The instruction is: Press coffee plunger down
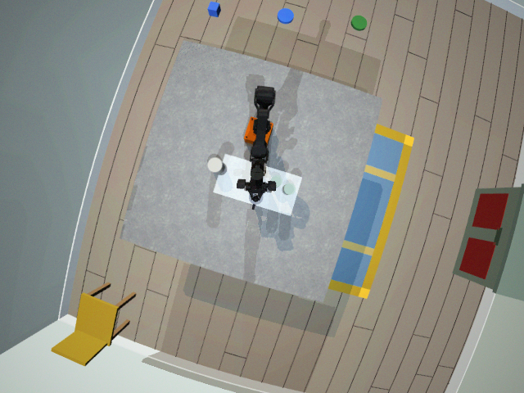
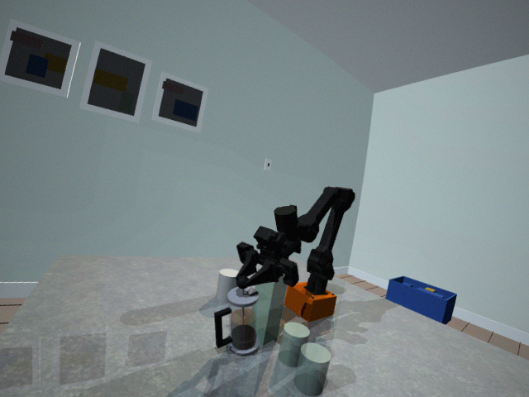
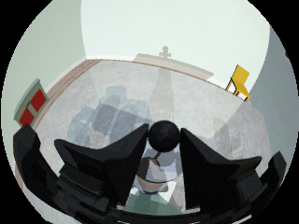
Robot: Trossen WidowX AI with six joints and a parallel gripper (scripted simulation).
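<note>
The glass coffee press lies 10 mm behind my gripper tip, 10 mm to the right of it and 90 mm below it. Round my gripper tip: tall pale green block 110 mm behind, 50 mm to the right, 90 mm below; white cylinder 70 mm behind, 280 mm to the right, 130 mm below.
</note>
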